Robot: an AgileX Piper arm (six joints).
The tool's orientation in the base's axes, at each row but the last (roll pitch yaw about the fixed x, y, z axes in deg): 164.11, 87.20, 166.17; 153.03, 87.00, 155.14; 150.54, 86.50, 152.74; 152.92, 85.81, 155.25; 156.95, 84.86, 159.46; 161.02, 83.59, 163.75; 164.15, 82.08, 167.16; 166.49, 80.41, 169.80; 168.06, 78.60, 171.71; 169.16, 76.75, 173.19
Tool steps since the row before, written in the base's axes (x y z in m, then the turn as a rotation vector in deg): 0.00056, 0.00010, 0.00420, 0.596, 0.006, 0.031; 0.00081, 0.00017, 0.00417, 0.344, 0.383, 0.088; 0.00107, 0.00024, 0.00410, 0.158, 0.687, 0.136; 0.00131, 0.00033, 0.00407, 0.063, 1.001, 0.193; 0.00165, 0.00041, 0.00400, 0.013, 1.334, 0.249; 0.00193, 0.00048, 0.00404, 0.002, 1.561, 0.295; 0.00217, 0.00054, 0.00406, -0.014, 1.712, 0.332; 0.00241, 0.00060, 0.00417, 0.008, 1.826, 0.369; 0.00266, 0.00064, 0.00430, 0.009, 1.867, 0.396; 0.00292, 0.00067, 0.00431, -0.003, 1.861, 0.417
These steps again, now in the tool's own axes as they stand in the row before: -0.00422, 0.00014, 0.00037, -0.059, -0.015, 0.594; -0.00420, 0.00024, 0.00062, -0.096, 0.372, 0.354; -0.00414, 0.00032, 0.00086, -0.125, 0.684, 0.177; -0.00414, 0.00041, 0.00106, -0.166, 1.004, 0.092; -0.00411, 0.00048, 0.00133, -0.207, 1.340, 0.053; -0.00421, 0.00054, 0.00151, -0.245, 1.569, 0.048; -0.00430, 0.00058, 0.00164, -0.275, 1.722, 0.036; -0.00449, 0.00063, 0.00173, -0.311, 1.836, 0.058; -0.00472, 0.00066, 0.00181, -0.337, 1.878, 0.056; -0.00484, 0.00066, 0.00192, -0.355, 1.873, 0.040
